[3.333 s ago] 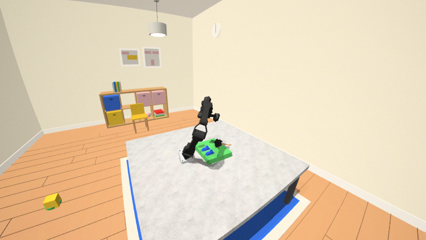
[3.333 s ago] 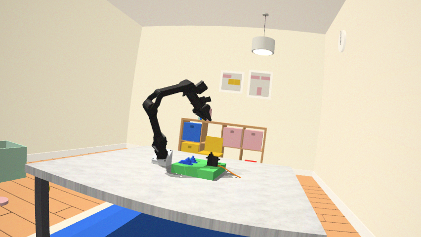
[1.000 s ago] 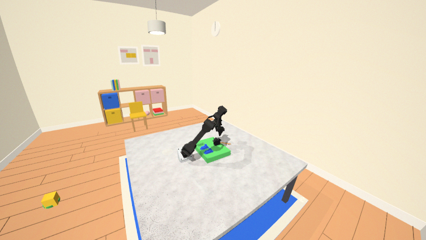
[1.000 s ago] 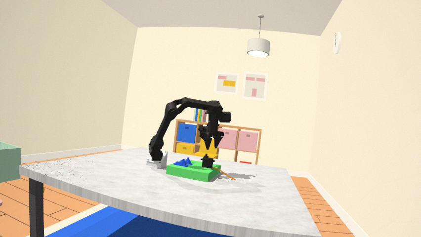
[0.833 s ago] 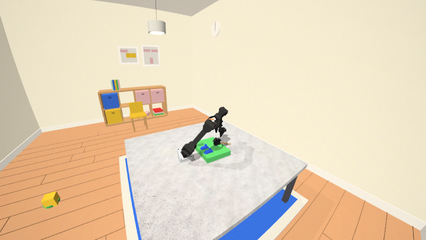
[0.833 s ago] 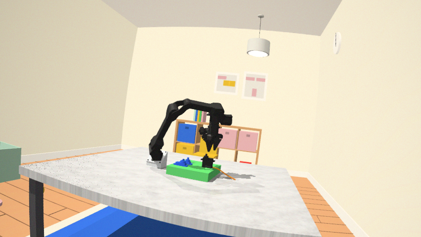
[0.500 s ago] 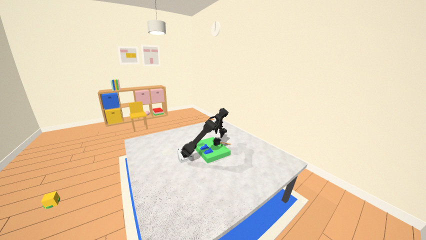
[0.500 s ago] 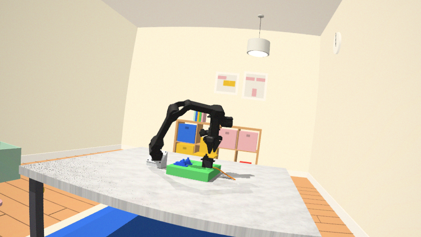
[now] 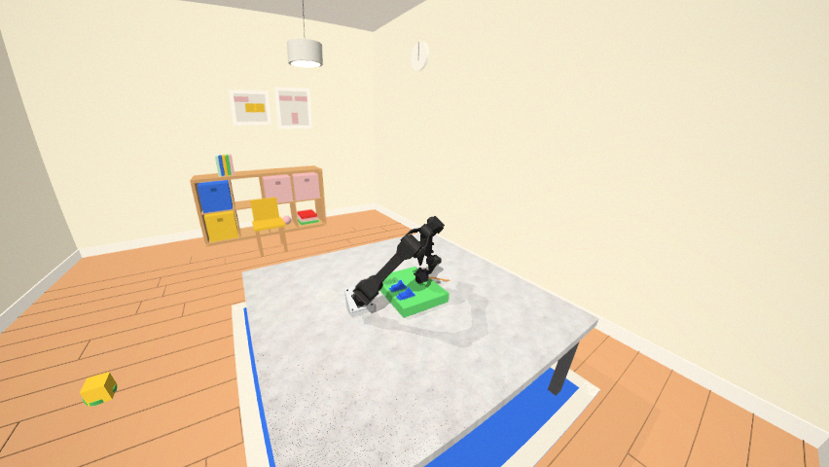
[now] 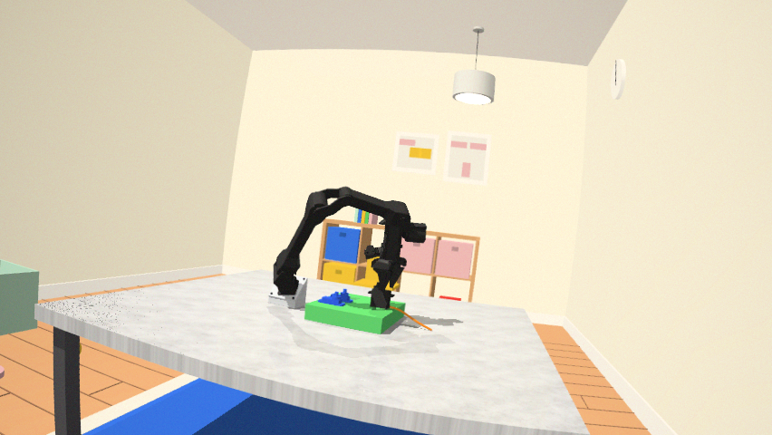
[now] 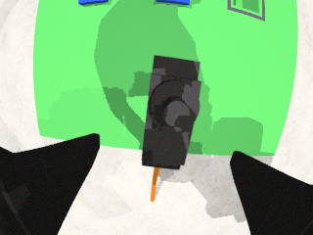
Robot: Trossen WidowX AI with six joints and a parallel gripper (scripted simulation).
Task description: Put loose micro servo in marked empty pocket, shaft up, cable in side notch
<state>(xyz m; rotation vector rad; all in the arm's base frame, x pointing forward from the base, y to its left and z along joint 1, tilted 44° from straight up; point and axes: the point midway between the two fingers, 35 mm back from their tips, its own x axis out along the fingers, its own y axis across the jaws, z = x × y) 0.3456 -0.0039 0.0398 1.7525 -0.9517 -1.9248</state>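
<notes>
The green deck is 80 mm below my gripper tip and 40 mm behind it.
</notes>
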